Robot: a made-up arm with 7 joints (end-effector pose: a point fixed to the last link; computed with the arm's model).
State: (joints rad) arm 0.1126 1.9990 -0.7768 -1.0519 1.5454 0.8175 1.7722
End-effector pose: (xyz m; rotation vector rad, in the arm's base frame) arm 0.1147 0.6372 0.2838 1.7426 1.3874 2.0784
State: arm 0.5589 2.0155 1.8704 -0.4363 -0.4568 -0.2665 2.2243
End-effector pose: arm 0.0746 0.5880 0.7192 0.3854 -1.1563 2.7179
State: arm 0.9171 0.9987 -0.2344 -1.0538 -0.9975 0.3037 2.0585
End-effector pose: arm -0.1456 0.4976 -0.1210 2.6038 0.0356 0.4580
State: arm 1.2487 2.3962 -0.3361 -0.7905 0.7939 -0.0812 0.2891
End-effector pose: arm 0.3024 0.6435 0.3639 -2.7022 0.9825 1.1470
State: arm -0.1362 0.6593 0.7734 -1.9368 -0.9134 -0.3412 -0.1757
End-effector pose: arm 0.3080 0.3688 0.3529 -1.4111 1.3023 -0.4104
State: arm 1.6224 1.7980 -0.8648 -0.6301 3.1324 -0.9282 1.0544
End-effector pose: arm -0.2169 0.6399 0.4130 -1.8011 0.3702 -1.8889
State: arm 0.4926 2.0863 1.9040 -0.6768 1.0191 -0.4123 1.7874
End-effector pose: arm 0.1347 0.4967 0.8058 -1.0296 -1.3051 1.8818
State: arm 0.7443 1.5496 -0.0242 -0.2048 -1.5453 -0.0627 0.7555
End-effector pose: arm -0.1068 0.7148 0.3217 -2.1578 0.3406 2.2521
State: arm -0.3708 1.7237 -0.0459 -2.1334 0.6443 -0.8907 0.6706
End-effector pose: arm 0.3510 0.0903 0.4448 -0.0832 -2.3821 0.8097
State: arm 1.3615 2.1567 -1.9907 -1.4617 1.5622 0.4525 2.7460
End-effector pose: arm -0.2096 0.3980 0.6414 -1.2425 -0.7139 -0.4979
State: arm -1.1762 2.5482 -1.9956 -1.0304 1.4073 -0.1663 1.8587
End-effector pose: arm -0.2641 0.6294 0.3871 1.0753 0.2593 2.7679
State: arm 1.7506 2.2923 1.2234 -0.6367 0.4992 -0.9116 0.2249
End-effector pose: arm 0.4437 0.5752 0.2901 1.9225 -2.4346 0.1741
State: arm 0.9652 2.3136 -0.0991 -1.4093 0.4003 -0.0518 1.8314
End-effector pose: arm 0.3792 0.5078 0.2089 2.2150 -0.4155 0.6694
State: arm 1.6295 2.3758 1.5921 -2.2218 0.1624 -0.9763 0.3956
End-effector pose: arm 0.4228 -0.0595 0.2043 -0.5154 -2.5275 0.0090
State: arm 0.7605 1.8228 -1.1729 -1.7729 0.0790 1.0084 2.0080
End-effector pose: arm -0.1413 0.4428 0.0307 2.9561 0.5352 -0.0142
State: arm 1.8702 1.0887 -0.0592 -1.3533 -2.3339 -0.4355 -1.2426
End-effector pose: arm -0.4130 0.3781 0.0645 -1.9471 -1.9384 -1.0367
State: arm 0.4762 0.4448 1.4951 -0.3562 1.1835 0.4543 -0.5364
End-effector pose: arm -0.2381 0.3715 -0.2942 1.6012 1.3640 1.7885
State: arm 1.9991 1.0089 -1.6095 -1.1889 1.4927 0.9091 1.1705
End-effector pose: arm -0.4951 -0.0352 0.6170 -0.4704 -2.1895 1.5576
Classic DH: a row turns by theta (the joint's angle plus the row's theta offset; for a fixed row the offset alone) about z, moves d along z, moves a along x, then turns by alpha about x. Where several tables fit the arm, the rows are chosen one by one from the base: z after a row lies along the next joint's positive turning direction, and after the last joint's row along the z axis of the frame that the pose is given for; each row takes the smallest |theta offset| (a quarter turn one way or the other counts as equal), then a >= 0, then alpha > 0; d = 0 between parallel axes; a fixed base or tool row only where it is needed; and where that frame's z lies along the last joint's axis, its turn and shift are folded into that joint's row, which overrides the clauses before.
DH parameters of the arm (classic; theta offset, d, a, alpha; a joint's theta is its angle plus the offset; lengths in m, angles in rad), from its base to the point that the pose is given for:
base (fixed): 0 0.26 -0.01 -1.2217
joint 1: -1.5708 0.0009 0.0316 -1.5708
joint 2: 1.2217 0 -0.03 1.5708
joint 3: 1.5708 -0.31 0.01 -1.5708
joint 4: 0 -0.03 -0.06 1.5708
joint 5: 0 -0.37 -0.03 -1.5708
joint 6: 0 0.02 -0.02 1.5708
joint 7: -0.1269 -0.0474 0.0112 1.8586
tool (fixed): 0.0254 0.009 0 0

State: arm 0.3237 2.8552 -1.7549 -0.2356 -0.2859 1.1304 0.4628
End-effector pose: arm 0.2046 0.1518 0.9569 -0.0728 -0.7235 1.2743
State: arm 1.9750 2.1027 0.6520 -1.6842 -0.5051 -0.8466 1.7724
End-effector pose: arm 0.1962 0.3930 -0.0829 1.1716 -0.4612 -0.5290
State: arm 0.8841 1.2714 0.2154 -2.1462 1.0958 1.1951 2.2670
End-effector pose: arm 0.1845 0.3007 -0.0126 1.3014 1.7028 1.3115
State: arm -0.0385 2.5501 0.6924 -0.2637 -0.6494 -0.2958 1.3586
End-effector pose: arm 0.0121 0.3371 0.9392 -1.6552 1.0883 -1.1462
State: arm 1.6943 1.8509 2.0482 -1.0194 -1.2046 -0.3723 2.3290
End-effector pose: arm 0.3369 0.5085 0.5818 2.3260 -1.4108 1.3577
